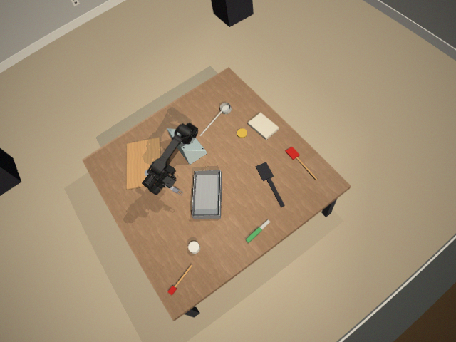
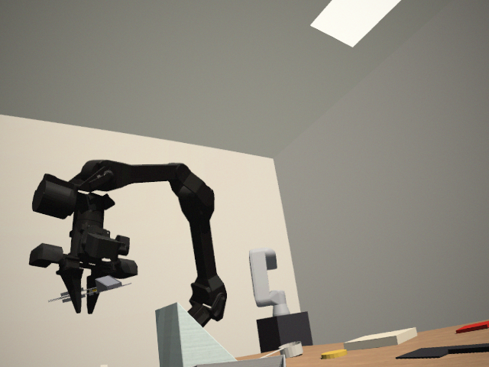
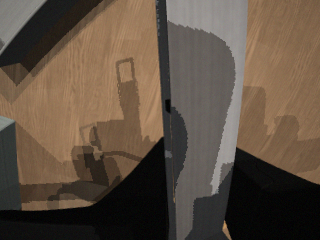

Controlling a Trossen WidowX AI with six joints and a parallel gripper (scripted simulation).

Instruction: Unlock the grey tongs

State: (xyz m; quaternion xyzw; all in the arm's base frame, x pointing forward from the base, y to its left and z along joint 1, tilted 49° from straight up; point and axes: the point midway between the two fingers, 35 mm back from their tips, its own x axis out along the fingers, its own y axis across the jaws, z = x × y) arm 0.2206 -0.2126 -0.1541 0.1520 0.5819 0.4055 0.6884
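My gripper tip is 340 mm past the wooden board, 150 mm above it and 40 mm to the left of it. From my gripper tip the other things lie so: green-handled tool (510 mm ahead, 310 mm to the left, 150 mm below); then grey roasting tin (180 mm to the left, 140 mm ahead, 130 mm below); then black spatula (550 mm to the left, 290 mm ahead, 160 mm below).
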